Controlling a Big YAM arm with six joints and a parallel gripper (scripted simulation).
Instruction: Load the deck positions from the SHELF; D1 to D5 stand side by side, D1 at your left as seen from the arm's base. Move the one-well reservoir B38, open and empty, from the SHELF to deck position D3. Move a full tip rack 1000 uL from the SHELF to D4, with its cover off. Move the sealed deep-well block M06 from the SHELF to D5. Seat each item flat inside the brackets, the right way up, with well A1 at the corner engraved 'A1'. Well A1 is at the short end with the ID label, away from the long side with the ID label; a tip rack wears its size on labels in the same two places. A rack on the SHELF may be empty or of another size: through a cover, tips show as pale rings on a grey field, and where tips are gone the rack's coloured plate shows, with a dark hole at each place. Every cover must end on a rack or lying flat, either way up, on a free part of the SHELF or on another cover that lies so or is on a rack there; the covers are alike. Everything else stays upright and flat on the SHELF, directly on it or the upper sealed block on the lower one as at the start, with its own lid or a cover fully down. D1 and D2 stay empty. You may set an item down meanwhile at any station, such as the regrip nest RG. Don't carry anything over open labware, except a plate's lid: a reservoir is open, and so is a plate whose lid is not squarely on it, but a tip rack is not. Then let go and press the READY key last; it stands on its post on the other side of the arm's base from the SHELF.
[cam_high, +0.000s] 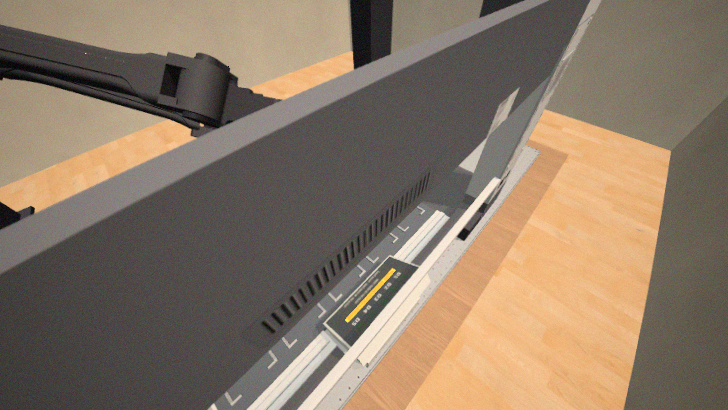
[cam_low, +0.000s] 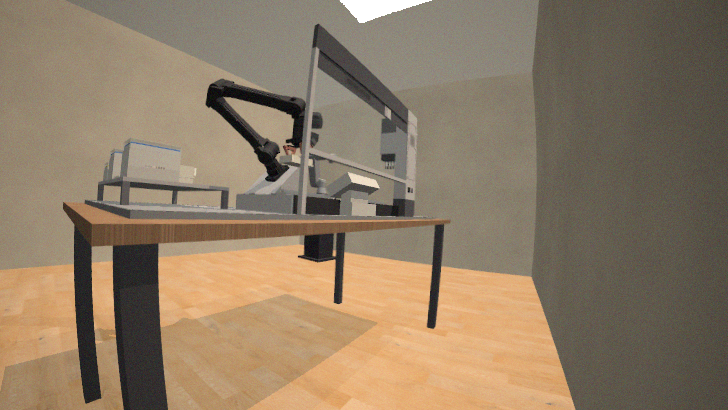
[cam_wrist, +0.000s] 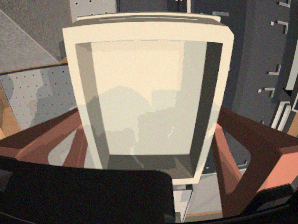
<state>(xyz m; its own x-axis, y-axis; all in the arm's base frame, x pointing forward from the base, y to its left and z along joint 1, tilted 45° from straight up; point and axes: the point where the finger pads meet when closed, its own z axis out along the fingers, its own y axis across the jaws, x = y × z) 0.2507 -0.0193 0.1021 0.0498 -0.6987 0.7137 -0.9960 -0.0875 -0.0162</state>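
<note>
My hand is 1 cm above the cream one-well reservoir. Round my hand: regrip nest rg: 22 cm below; then green key: 37 cm to the left, 18 cm behind, 14 cm below; then rg label: 21 cm below.
</note>
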